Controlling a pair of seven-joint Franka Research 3 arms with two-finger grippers.
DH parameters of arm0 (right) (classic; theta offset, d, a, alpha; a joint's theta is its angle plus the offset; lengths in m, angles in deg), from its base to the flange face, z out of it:
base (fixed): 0 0 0 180
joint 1: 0 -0.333 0 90
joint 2: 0 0 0 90
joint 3: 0 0.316 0.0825 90
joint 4: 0 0 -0.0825 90
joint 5: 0 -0.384 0 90
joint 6: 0 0 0.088 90
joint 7: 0 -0.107 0 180
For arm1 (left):
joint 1: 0 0.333 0 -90
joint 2: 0 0 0 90
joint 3: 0 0.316 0.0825 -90
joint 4: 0 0 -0.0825 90
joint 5: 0 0.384 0 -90
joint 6: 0 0 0.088 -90
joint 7: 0 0.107 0 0
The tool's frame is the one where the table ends.
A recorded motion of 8 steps. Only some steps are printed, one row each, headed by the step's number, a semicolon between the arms.
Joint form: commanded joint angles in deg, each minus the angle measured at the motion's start. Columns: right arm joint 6, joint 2, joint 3, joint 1, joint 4, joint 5, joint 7; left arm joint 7, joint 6, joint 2, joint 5, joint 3, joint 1, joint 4.
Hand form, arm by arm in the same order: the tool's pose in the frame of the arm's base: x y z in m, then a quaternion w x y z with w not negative. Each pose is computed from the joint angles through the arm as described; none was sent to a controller.
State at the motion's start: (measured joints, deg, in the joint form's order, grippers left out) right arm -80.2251 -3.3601 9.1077 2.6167 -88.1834 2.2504 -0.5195; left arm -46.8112 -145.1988 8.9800 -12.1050 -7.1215 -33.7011 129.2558
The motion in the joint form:
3: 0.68 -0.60 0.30 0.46 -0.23 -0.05 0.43; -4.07 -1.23 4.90 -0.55 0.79 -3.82 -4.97
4: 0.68 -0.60 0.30 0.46 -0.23 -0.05 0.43; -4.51 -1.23 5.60 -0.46 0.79 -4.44 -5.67
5: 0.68 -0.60 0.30 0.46 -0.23 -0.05 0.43; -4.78 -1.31 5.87 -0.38 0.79 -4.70 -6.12
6: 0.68 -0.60 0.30 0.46 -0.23 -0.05 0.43; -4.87 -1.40 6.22 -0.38 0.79 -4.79 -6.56
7: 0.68 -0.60 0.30 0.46 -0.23 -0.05 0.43; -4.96 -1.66 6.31 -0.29 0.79 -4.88 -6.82
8: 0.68 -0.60 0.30 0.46 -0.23 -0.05 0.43; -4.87 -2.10 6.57 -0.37 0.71 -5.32 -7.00
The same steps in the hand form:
3: 0.5105 0.0555 0.6587 0.02703 0.99744 0.05128 -0.04181; 0.4179 -0.3960 0.2962 0.10694 0.98279 0.15021 -0.01091
4: 0.5105 0.0555 0.6587 0.02703 0.99744 0.05128 -0.04181; 0.4162 -0.4029 0.2943 0.10694 0.98308 0.14826 -0.01202
5: 0.5105 0.0555 0.6587 0.02703 0.99744 0.05128 -0.04181; 0.4162 -0.4065 0.2950 0.10849 0.98298 0.14785 -0.01093
6: 0.5105 0.0555 0.6587 0.02703 0.99744 0.05128 -0.04181; 0.4173 -0.4087 0.2949 0.10984 0.98282 0.14797 -0.01030
7: 0.5105 0.0555 0.6587 0.02703 0.99744 0.05128 -0.04181; 0.4181 -0.4105 0.2963 0.11230 0.98264 0.14747 -0.00763
8: 0.5105 0.0555 0.6587 0.02703 0.99744 0.05128 -0.04181; 0.4156 -0.4151 0.2958 0.11488 0.98298 0.14324 -0.00634

